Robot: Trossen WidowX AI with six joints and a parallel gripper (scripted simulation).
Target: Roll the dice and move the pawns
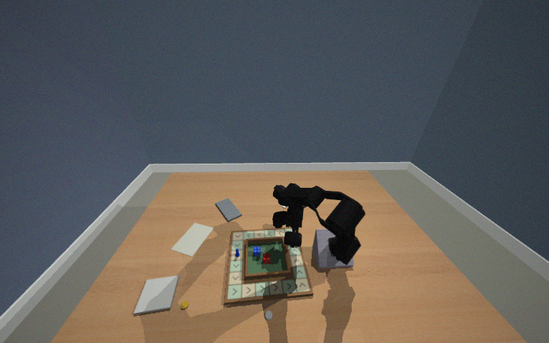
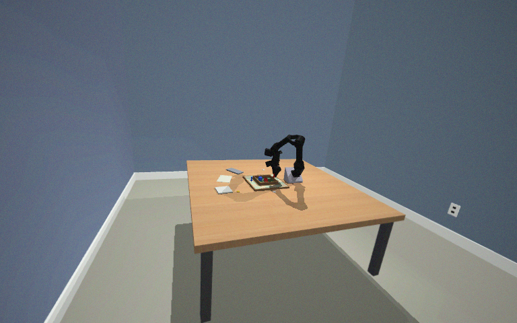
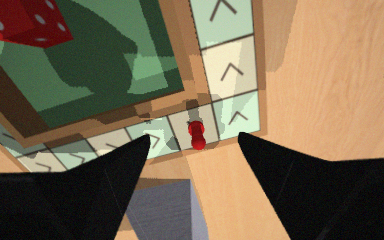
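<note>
The red pawn lies right at my gripper tip. Also, from my gripper tip: grey card (28 cm ahead, 24 cm to the right, 2 cm below); then green tray (12 cm ahead, 6 cm to the left, 2 cm below); then blue pawn (22 cm ahead, 4 cm to the left).
</note>
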